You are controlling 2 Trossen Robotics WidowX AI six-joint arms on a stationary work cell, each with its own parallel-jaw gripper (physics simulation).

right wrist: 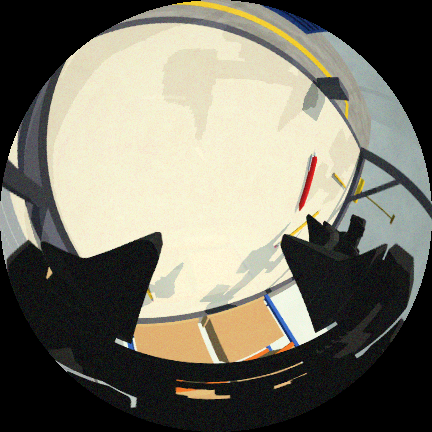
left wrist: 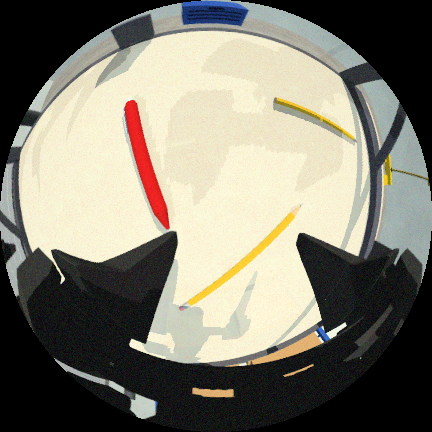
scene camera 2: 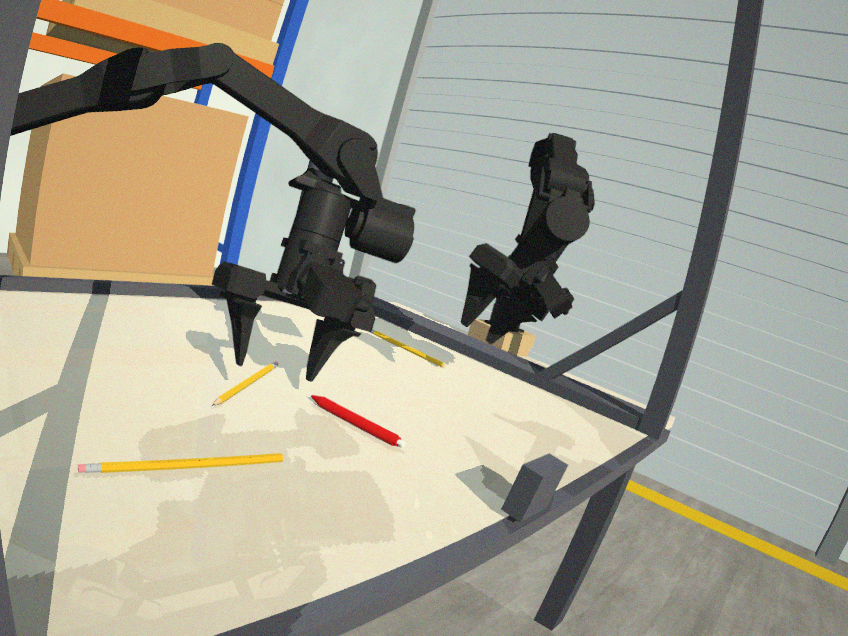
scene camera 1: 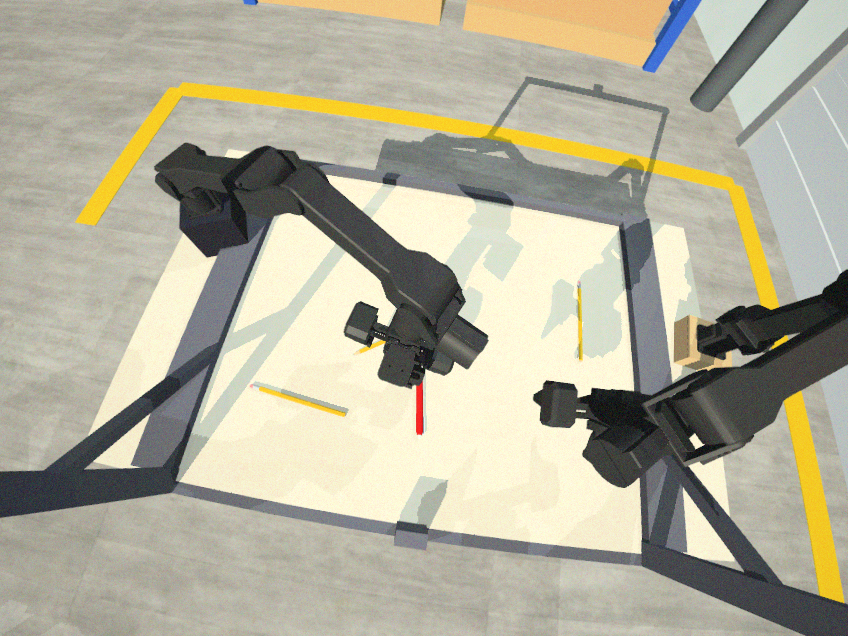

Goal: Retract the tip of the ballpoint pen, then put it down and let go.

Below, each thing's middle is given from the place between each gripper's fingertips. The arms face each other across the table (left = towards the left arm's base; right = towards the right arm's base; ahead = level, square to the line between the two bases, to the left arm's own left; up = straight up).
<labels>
Right now the red ballpoint pen [scene camera 2: 334, 408] is 70 mm behind my left hand, 70 mm to the right of it and 30 mm below it. From my left hand the other things lie so: tan block [scene camera 1: 686, 354] (180 mm ahead, 640 mm to the right, 10 mm below); small grey block [scene camera 2: 537, 480] (280 mm behind, 110 mm to the right); short yellow pencil [left wrist: 256, 250] (50 mm ahead, 10 mm to the left, 30 mm below).
My right gripper is now 4 cm past the red ballpoint pen, 22 cm to the right of it and 9 cm above it. Round my right hand: tan block: 21 cm ahead, 35 cm to the right, 7 cm below; then small grey block: 26 cm behind, 18 cm to the left, 6 cm below; then short yellow pencil: 7 cm ahead, 30 cm to the left, 9 cm below.
</labels>
